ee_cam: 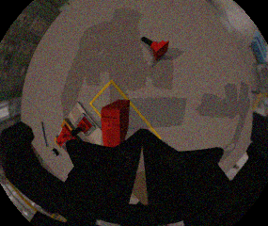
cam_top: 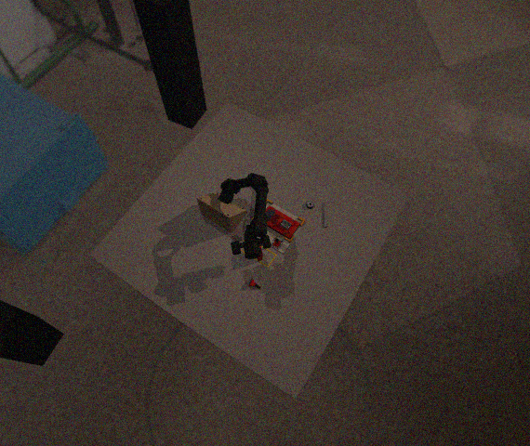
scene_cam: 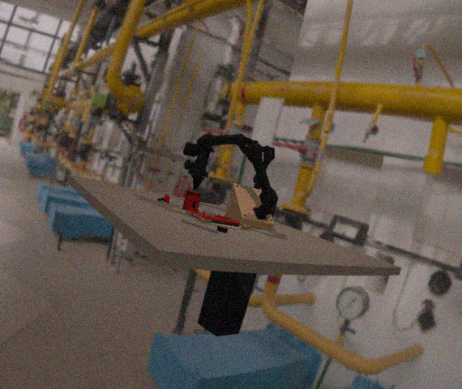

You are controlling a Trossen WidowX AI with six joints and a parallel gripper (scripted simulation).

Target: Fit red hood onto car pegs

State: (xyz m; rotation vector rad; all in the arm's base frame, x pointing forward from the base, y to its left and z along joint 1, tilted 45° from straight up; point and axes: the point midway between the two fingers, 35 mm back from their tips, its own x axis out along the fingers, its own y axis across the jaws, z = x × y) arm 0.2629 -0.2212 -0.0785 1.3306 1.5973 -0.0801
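My gripper tip is now 20 mm short of the red hood, 30 mm to the right of it and 50 mm above it.
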